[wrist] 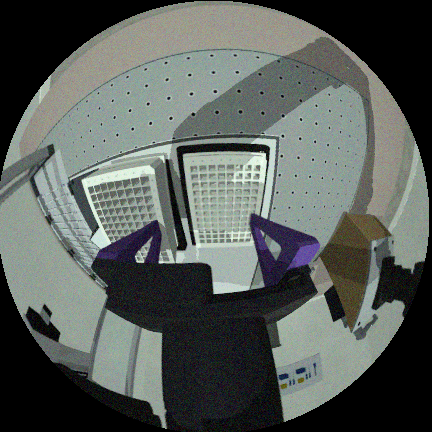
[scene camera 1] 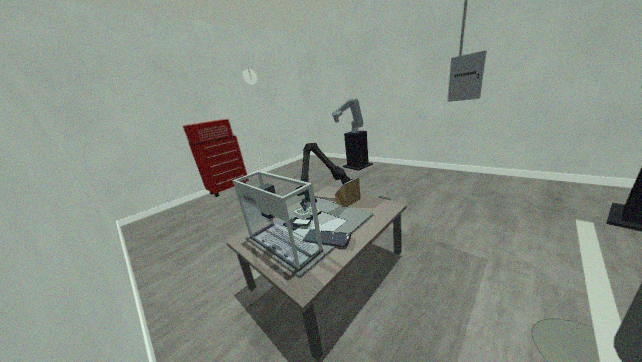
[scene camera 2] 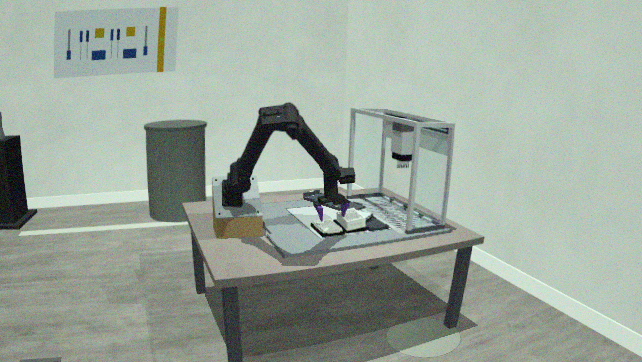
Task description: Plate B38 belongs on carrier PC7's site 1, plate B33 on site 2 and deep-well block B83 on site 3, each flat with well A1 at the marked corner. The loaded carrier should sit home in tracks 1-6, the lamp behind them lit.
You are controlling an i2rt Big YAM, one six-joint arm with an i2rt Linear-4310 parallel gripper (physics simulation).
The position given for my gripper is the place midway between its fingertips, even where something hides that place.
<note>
In view: my gripper (wrist: 205, 220), a grey perforated mat (scene camera 2: 289, 234) and a clear enclosure (scene camera 2: 434, 147).
The grey perforated mat shows as well in the wrist view (wrist: 323, 124). The clear enclosure is seen too in the wrist view (wrist: 51, 276).
</note>
